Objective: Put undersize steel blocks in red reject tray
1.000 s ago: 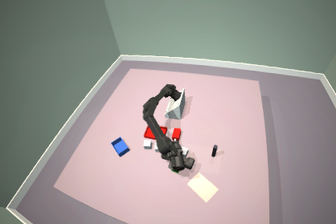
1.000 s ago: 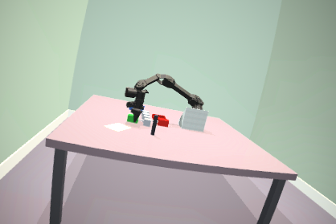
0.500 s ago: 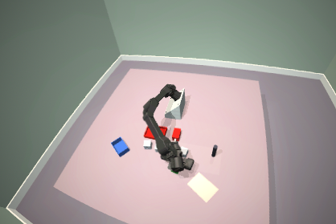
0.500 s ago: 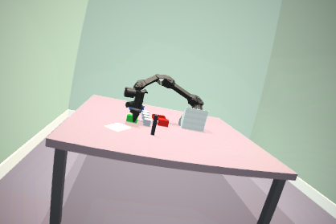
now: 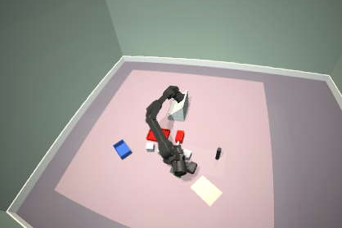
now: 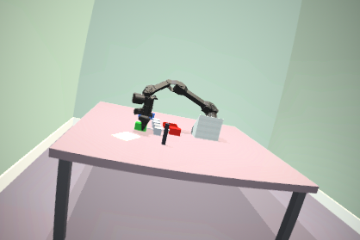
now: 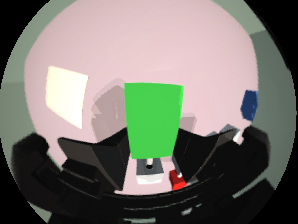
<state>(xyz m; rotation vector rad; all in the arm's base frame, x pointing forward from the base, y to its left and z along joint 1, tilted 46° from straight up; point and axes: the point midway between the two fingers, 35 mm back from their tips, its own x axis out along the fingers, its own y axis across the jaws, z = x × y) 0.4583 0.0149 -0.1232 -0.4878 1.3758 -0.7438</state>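
My gripper tip is 180 mm past the small red piece, 60 mm to the left of it and 10 mm below it. Also, from my gripper tip: blue tray (400 mm to the right, 30 mm behind); then green GO gauge (20 mm above, 10 mm behind); then cream sheet (170 mm to the left, 90 mm ahead, 10 mm below).
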